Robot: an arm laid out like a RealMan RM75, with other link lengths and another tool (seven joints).
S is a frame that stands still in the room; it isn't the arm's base.
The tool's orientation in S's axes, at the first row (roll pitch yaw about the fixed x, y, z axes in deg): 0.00, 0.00, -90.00
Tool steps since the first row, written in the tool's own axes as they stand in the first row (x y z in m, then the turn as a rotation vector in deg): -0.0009, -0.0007, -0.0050, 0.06, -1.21, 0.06; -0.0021, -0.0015, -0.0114, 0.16, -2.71, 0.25; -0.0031, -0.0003, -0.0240, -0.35, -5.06, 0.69; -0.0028, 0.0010, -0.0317, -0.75, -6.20, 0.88; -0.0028, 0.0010, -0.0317, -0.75, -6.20, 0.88; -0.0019, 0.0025, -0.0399, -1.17, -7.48, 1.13; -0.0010, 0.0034, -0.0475, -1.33, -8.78, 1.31; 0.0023, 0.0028, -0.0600, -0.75, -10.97, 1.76; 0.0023, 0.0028, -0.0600, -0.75, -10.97, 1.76; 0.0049, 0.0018, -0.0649, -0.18, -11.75, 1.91; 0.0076, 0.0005, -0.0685, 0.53, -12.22, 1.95; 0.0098, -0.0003, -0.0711, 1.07, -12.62, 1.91
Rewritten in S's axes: -0.0007, 0.0009, -0.0050, -1.21, -0.06, 0.06; -0.0015, 0.0021, -0.0114, -2.71, -0.16, 0.25; -0.0003, 0.0031, -0.0240, -5.06, 0.35, 0.69; 0.0010, 0.0028, -0.0317, -6.20, 0.75, 0.88; 0.0010, 0.0028, -0.0317, -6.20, 0.75, 0.88; 0.0025, 0.0019, -0.0399, -7.48, 1.17, 1.13; 0.0034, 0.0010, -0.0475, -8.78, 1.33, 1.31; 0.0028, -0.0023, -0.0600, -10.97, 0.75, 1.76; 0.0028, -0.0023, -0.0600, -10.97, 0.75, 1.76; 0.0018, -0.0049, -0.0649, -11.75, 0.18, 1.91; 0.0005, -0.0076, -0.0685, -12.22, -0.53, 1.95; -0.0003, -0.0098, -0.0711, -12.62, -1.07, 1.91
